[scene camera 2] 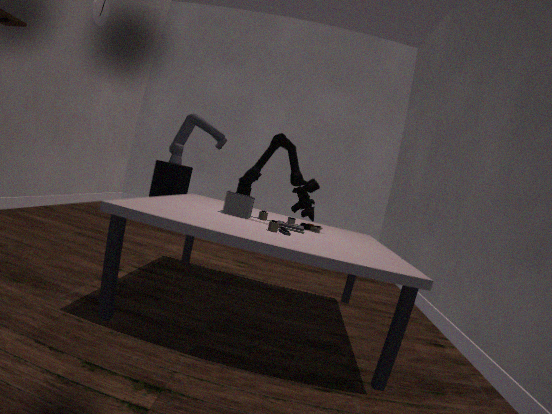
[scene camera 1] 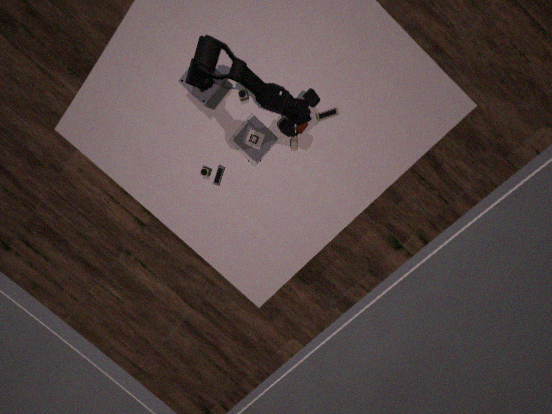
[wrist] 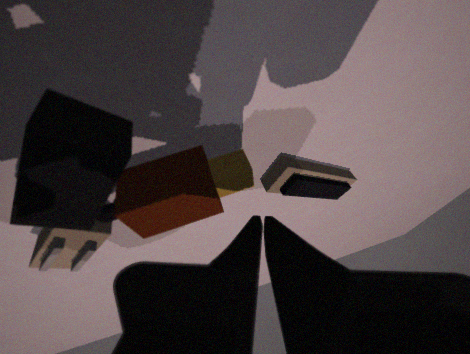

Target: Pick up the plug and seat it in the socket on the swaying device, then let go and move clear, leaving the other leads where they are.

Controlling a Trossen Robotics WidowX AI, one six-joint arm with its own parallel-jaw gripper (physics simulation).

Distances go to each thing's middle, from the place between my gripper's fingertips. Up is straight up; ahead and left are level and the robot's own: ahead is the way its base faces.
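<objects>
From my hand: plug [wrist: 166, 193], 3 cm below, 4 cm to the right; grey square device with socket [scene camera 1: 253, 139], 2 cm below, 25 cm to the right, 8 cm behind; black lead [wrist: 73, 154], 3 cm below, 9 cm to the right, 2 cm behind; pale lead [wrist: 55, 247], 3 cm below, 11 cm to the right, 4 cm ahead.
</objects>
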